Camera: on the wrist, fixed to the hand. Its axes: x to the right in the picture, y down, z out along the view.
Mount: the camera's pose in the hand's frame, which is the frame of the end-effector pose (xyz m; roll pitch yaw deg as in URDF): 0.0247 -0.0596 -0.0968 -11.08 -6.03 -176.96
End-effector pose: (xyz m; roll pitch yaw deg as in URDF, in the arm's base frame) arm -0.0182 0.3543 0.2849 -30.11 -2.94 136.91
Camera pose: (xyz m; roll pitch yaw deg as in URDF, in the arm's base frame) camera 0.0302 0.4462 0.2324 19.19 -3.80 -43.50
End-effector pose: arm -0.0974 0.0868 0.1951 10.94 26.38 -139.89
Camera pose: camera -0.1040 0.1337 0.0888 -24.21 -31.65 44.94
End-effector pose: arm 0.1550 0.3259 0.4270 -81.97 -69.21 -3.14
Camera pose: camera 0.1156 0.2237 0.4662 58.97 64.78 163.75
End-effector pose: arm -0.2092 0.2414 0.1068 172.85 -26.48 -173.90
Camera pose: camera -0.1843 0.1725 0.1971 174.90 32.82 3.42
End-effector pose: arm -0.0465 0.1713 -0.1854 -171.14 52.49 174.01
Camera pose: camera -0.1487 0.1378 -0.1412 164.59 -46.84 -11.72
